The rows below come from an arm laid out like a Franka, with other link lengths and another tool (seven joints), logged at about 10 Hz.
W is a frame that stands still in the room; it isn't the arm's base.
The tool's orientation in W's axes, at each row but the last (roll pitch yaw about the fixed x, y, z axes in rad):
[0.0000, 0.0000, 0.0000]
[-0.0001, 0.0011, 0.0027]
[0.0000, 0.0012, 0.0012]
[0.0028, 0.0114, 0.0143]
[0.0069, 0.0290, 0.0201]
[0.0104, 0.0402, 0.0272]
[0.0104, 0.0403, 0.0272]
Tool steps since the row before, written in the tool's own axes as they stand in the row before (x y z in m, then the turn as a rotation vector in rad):
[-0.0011, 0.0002, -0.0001, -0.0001, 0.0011, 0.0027]
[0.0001, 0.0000, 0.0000, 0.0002, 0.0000, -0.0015]
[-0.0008, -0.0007, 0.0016, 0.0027, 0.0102, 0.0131]
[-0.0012, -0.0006, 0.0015, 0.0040, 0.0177, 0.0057]
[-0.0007, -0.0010, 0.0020, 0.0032, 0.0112, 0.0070]
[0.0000, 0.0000, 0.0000, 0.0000, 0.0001, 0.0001]
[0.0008, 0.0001, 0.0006, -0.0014, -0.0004, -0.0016]
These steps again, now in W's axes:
[-0.0011, 0.0002, -0.0001, -0.0001, 0.0011, 0.0027]
[0.0001, 0.0000, 0.0000, 0.0002, 0.0000, -0.0015]
[-0.0008, -0.0007, 0.0016, 0.0027, 0.0102, 0.0131]
[-0.0012, -0.0006, 0.0015, 0.0038, 0.0177, 0.0057]
[-0.0006, -0.0010, 0.0020, 0.0032, 0.0112, 0.0070]
[0.0000, 0.0000, 0.0000, 0.0000, 0.0001, 0.0001]
[0.0008, 0.0001, 0.0006, -0.0015, -0.0004, -0.0015]

